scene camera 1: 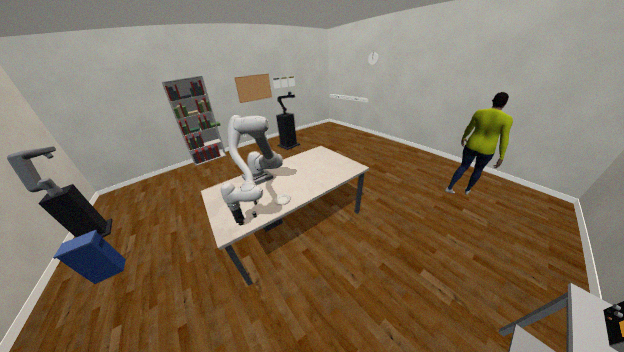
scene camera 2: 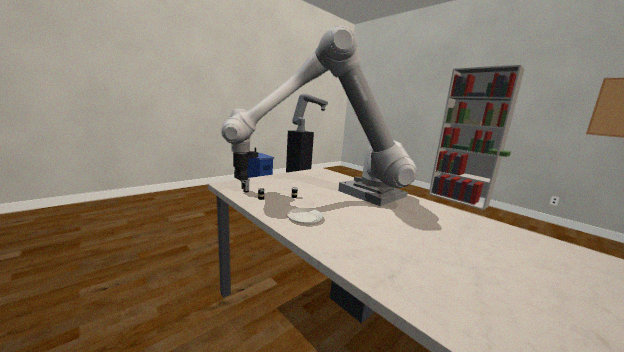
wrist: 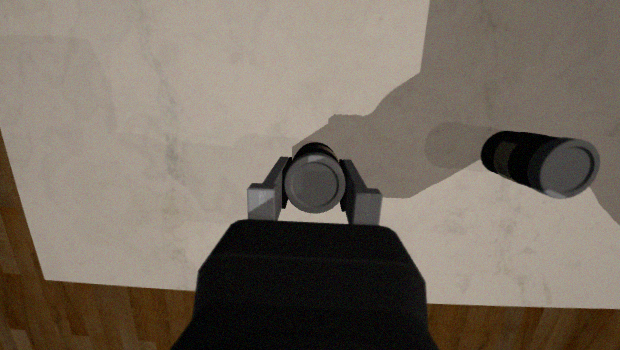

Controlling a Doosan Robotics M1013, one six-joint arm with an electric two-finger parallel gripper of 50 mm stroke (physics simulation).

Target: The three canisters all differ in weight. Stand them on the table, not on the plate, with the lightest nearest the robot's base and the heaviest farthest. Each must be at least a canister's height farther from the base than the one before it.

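Places are measured from the arm's base along level axes (x ahead, y left, z up), in metres.
Pixels of known places: gripper, fingertip midpoint: [scene camera 1: 241,223] [scene camera 2: 245,189] [wrist: 314,174]; arm's base at its link origin: [scene camera 1: 257,174] [scene camera 2: 373,187].
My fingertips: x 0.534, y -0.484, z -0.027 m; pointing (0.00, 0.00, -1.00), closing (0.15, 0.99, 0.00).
Note:
For each thing: its top centre in the pictures, then the offset to it from my fingertips. Level surfaces: height alone.
- canister with a grey lid, top centre: [wrist: 314,185] dx -0.005, dy +0.001, dz +0.039 m
- table at its surface level: dz -0.013 m
- second dark canister at its top centre: [wrist: 570,170] [scene camera 2: 261,189] [scene camera 1: 253,212] dx +0.001, dy +0.132, dz +0.037 m
- third canister at its top centre: [scene camera 2: 294,187] [scene camera 1: 254,199] dx -0.145, dy +0.224, dz +0.037 m
- white plate at its top centre: [scene camera 2: 305,214] [scene camera 1: 282,198] dx +0.010, dy +0.432, dz +0.003 m
My gripper [scene camera 1: 240,222] [scene camera 2: 245,185] [wrist: 314,174] points down and is shut on a canister with a grey lid [wrist: 315,181]. The canister is upright between the fingers, low over or on the table [scene camera 1: 325,162] [scene camera 2: 450,270] [wrist: 90,200], near its far end from the plate; whether it touches the table is unclear. A second dark canister [scene camera 1: 254,214] [scene camera 2: 261,194] [wrist: 520,157] stands upright beside the gripper, to the right in the wrist view. A third canister [scene camera 1: 256,202] [scene camera 2: 294,192] stands nearer the robot's base [scene camera 2: 372,191]; it does not show in the wrist view.
The white plate [scene camera 1: 283,199] [scene camera 2: 305,216] lies on the table past the two standing canisters. The table's edges show left and below in the wrist view. The arm's shadow falls across the canisters. A person [scene camera 1: 487,135] stands away from the table. A blue bin [scene camera 1: 92,257] [scene camera 2: 262,165] stands beyond it.

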